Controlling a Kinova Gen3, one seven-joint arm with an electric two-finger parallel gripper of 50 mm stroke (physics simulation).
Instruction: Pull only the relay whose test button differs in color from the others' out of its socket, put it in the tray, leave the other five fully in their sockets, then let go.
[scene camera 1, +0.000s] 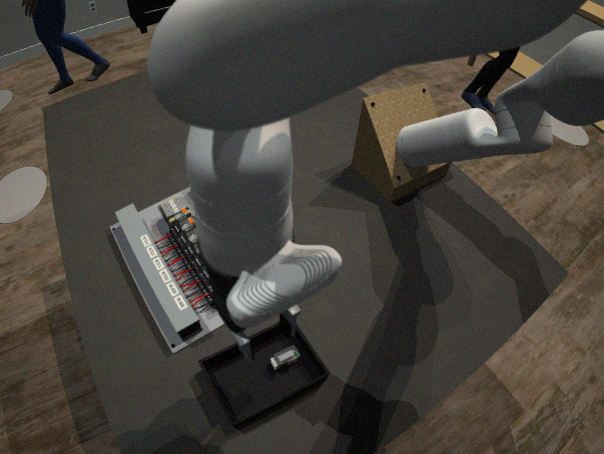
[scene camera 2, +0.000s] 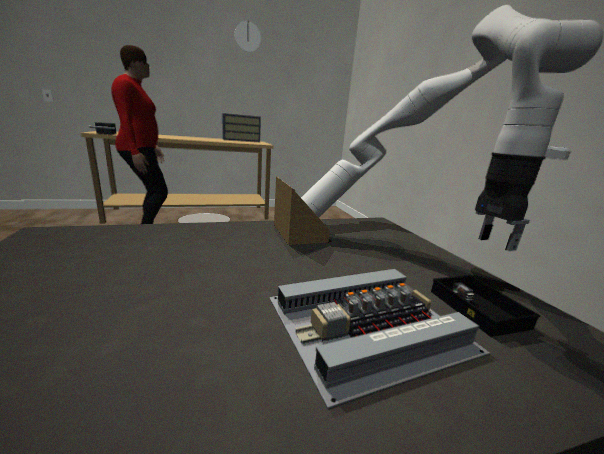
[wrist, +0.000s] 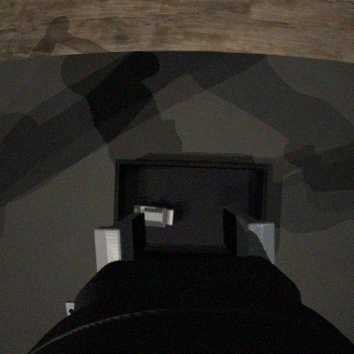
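Where they show: gripper, between the fingertips: (scene camera 1: 267, 342) (scene camera 2: 496, 244) (wrist: 183, 227); arm's base, origin of its link: (scene camera 1: 412, 146) (scene camera 2: 308, 209).
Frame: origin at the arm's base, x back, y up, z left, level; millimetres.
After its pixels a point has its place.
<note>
A relay with a green test button (scene camera 1: 286, 358) {x -422, y -62, z 291 mm} (scene camera 2: 464, 292) {x -435, y -66, z 277 mm} (wrist: 154, 215) {x -424, y -62, z 288 mm} lies on its side on the floor of the black tray (scene camera 1: 282, 400) {x -455, y -58, z 351 mm} (scene camera 2: 515, 325) {x -541, y -74, z 304 mm} (wrist: 192, 164) {x -456, y -57, z 348 mm}, near one end and apart from the walls. My gripper (scene camera 1: 270, 336) {x -453, y 59, z 300 mm} (scene camera 2: 498, 242) {x -453, y 59, z 300 mm} (wrist: 183, 227) {x -453, y 59, z 300 mm} is open and empty, well above the tray and the relay. Five relays with orange buttons (scene camera 2: 380, 298) {x -502, y -30, z 36 mm} stand upright in a row in their sockets, at about even height. In scene camera 1 the arm hides most of the row; two orange buttons (scene camera 1: 191, 220) {x -485, y -23, z 10 mm} show.
The socket row is on a grey panel (scene camera 1: 212, 320) {x -506, y -89, z 175 mm} (scene camera 2: 400, 375) {x -618, y -89, z 24 mm} beside the tray, between two grey wire ducts (scene camera 1: 155, 270) {x -573, y -49, z 71 mm} (scene camera 2: 395, 342) {x -593, y -49, z 21 mm}. A beige terminal block (scene camera 2: 330, 320) {x -535, y -47, z -69 mm} stands at one end of the row. A wooden wedge (scene camera 1: 400, 115) {x -13, y 51, z -50 mm} (scene camera 2: 300, 220) {x -94, y -11, z -44 mm} stands at the arm's base.
</note>
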